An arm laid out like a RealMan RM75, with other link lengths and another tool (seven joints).
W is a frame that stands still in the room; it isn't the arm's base.
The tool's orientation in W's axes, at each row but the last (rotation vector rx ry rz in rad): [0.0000 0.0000 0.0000]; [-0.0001 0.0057 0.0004]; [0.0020 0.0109 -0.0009]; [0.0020 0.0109 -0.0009]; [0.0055 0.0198 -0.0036]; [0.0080 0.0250 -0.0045]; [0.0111 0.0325 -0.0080]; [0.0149 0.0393 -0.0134]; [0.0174 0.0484 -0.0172]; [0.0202 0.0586 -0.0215]
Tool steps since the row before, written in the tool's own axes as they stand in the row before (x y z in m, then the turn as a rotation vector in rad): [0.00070 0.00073 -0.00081 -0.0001 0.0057 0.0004]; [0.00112 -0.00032 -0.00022 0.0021 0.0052 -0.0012]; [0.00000 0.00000 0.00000 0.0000 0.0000 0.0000]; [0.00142 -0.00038 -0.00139 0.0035 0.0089 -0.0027]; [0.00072 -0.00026 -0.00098 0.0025 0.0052 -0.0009]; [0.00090 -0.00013 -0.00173 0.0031 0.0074 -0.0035]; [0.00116 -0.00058 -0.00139 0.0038 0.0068 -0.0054]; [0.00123 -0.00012 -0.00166 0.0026 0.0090 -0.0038]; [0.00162 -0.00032 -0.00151 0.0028 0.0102 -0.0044]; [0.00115 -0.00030 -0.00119 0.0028 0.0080 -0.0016]
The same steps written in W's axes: [0.00070 0.00073 -0.00081 -0.0001 0.0057 0.0004]; [0.00112 -0.00032 -0.00023 0.0021 0.0052 -0.0012]; [0.00000 0.00000 0.00000 0.0000 0.0000 0.0000]; [0.00140 -0.00038 -0.00141 0.0035 0.0089 -0.0027]; [0.00070 -0.00026 -0.00100 0.0025 0.0052 -0.0009]; [0.00086 -0.00012 -0.00175 0.0030 0.0074 -0.0035]; [0.00111 -0.00057 -0.00143 0.0037 0.0068 -0.0054]; [0.00116 -0.00011 -0.00171 0.0026 0.0090 -0.0038]; [0.00154 -0.00032 -0.00159 0.0028 0.0102 -0.0044]; [0.00107 -0.00030 -0.00126 0.0029 0.0080 -0.0016]
